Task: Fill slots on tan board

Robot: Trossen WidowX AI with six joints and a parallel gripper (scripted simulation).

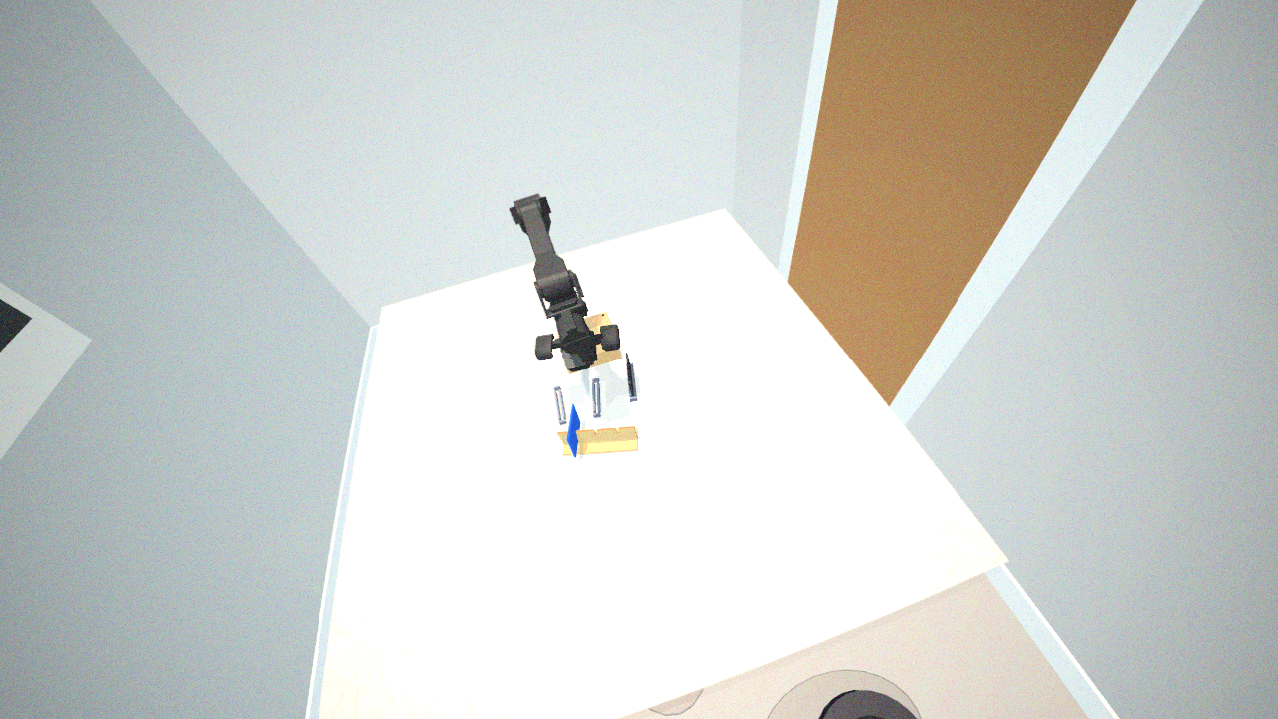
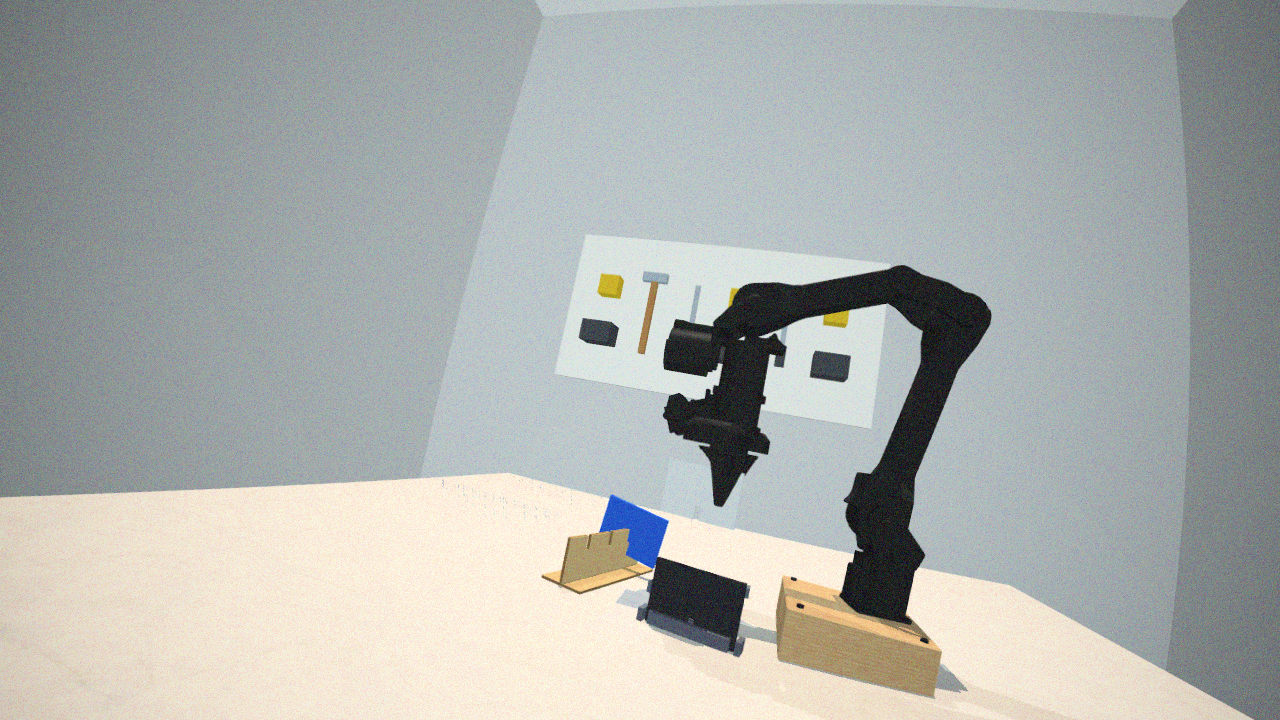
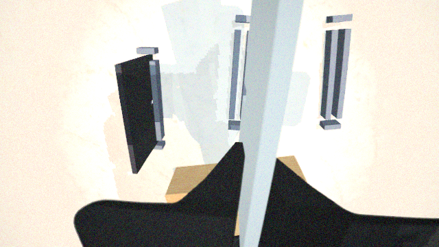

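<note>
Right now the tan board is 13 cm ahead of my gripper tip, 10 cm below it and 5 cm to the right of it. The rest, counted from my gripper tip: blue board (11 cm ahead, 9 cm to the right, 8 cm below); then black board (10 cm below, 9 cm to the left, 2 cm ahead).
</note>
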